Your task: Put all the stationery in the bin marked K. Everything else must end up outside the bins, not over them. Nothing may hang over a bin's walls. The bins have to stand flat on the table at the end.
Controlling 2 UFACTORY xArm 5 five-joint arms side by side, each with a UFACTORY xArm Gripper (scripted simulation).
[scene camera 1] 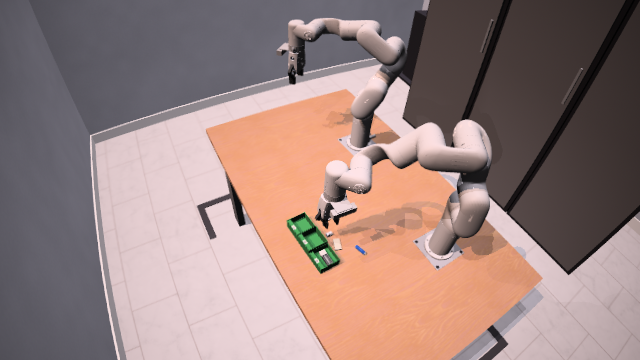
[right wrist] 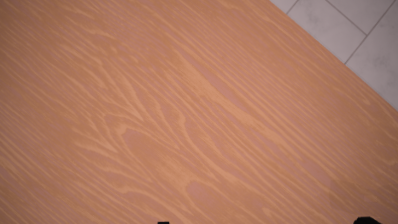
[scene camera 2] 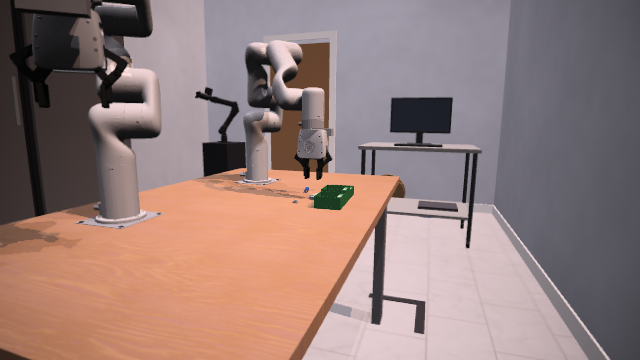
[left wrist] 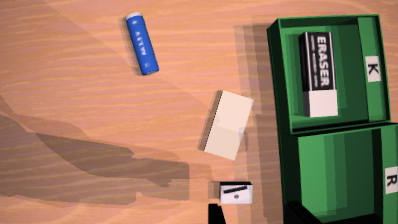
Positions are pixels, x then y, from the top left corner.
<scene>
three joined green bins: scene camera 1; scene camera 2 333, 197; left wrist; not seen in the right wrist view (out of frame)
same spot on three joined green bins: (left wrist: 343, 171) = (scene camera 1: 310, 245)
</scene>
